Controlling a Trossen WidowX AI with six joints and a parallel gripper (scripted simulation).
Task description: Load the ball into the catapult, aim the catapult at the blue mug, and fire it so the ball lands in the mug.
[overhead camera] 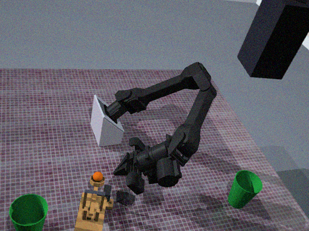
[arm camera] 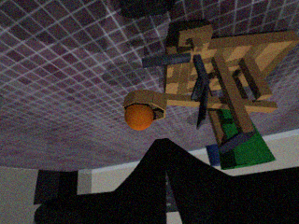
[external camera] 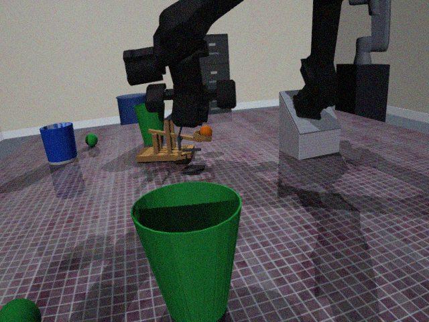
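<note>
Right now my gripper tip is 5 cm above the orange ball, 4 cm to the left of it and 3 cm past it. Also, from my gripper tip: blue mug: 38 cm ahead, 14 cm to the right, 8 cm below; then catapult: 6 cm below, 4 cm to the right, 4 cm ahead.
</note>
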